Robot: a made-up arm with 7 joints.
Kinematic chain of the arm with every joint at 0, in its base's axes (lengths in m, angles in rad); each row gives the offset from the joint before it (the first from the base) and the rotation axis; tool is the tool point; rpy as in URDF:
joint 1: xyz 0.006 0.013 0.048 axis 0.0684 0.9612 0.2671
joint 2: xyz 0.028 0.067 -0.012 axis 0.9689 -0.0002 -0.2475
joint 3: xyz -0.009 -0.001 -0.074 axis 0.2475 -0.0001 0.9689
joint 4: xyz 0.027 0.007 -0.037 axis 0.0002 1 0
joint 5: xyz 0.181 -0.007 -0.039 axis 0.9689 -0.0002 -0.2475
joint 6: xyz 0 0.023 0.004 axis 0.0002 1 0
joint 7: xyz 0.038 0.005 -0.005 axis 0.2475 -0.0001 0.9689
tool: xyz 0 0.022 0.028 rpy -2.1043 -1.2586 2.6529
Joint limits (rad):
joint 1: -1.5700..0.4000
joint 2: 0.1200..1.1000
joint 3: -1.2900..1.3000
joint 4: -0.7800..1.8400
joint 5: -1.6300..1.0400
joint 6: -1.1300..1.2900
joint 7: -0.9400..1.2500
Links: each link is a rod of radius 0.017 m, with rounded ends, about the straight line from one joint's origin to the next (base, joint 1, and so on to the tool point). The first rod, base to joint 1, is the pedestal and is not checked.
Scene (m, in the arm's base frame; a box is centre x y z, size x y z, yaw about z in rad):
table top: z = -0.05
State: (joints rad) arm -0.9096 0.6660 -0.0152 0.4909 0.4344 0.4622 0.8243
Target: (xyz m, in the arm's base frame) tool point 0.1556 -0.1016 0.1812
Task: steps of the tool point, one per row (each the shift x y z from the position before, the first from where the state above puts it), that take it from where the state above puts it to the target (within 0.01 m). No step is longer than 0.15 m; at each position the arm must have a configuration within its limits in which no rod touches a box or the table.
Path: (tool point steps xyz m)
1: -0.0304 -0.0969 0.0327
2: -0.0668 -0.0776 0.0201
3: -0.0896 -0.0436 0.0046

